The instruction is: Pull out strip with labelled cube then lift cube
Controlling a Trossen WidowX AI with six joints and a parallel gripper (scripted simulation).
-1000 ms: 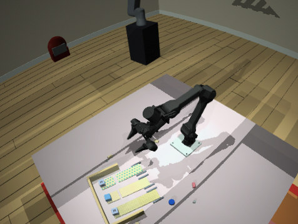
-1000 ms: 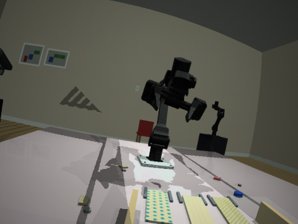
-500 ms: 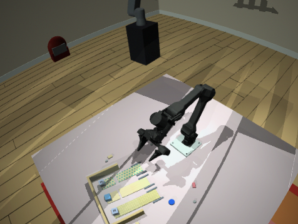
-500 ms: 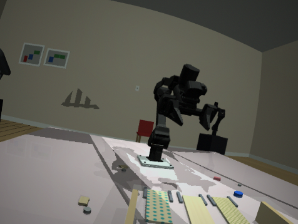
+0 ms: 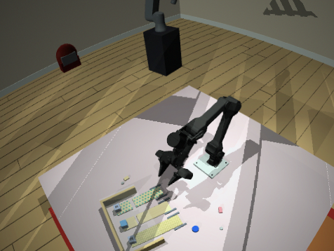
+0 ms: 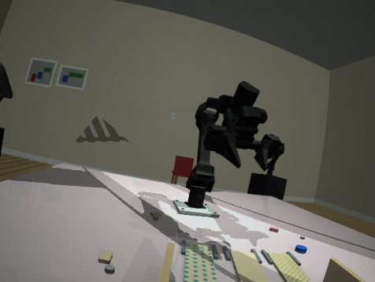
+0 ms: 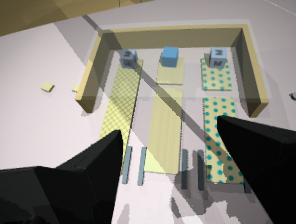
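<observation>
Right now my gripper tip is 3 cm short of the blue disc, 19 cm to the right of it and 19 cm above it.
</observation>
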